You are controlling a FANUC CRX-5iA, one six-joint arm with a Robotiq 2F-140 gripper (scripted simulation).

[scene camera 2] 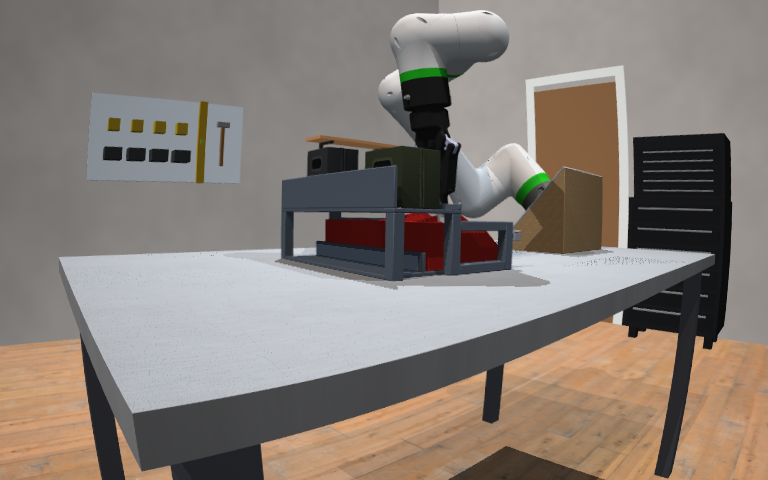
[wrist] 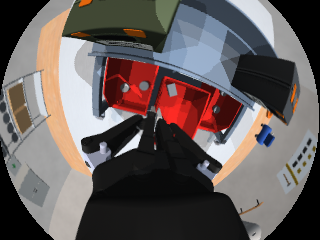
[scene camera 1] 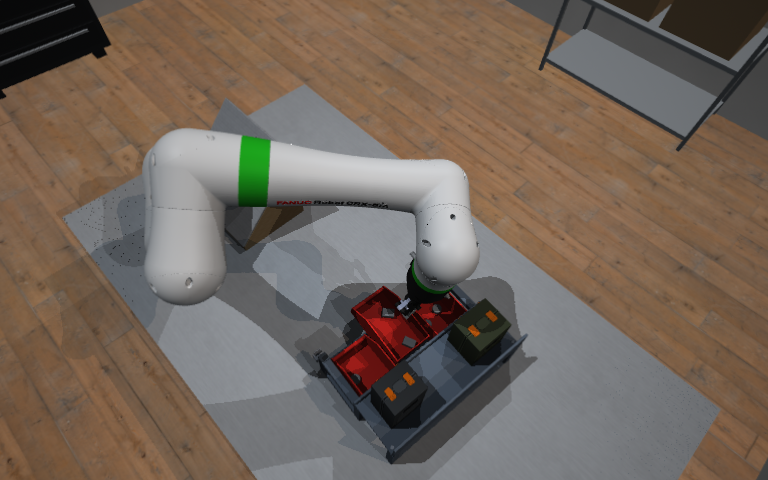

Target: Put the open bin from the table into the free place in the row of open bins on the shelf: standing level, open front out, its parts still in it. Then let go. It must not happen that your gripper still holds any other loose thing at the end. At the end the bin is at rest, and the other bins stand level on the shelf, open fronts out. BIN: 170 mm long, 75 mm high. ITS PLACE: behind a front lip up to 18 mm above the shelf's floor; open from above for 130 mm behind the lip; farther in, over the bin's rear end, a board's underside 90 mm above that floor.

Labels:
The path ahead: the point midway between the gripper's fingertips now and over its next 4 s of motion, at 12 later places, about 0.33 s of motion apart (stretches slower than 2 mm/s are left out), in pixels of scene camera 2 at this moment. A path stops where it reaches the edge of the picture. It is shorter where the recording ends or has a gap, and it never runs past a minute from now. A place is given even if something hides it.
My gripper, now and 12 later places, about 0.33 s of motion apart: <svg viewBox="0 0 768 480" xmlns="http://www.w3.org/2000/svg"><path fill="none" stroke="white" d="M443 230L441 231L440 231L439 232L439 232L439 231L439 228L439 222L439 214L439 206L440 198L440 190L440 185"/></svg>

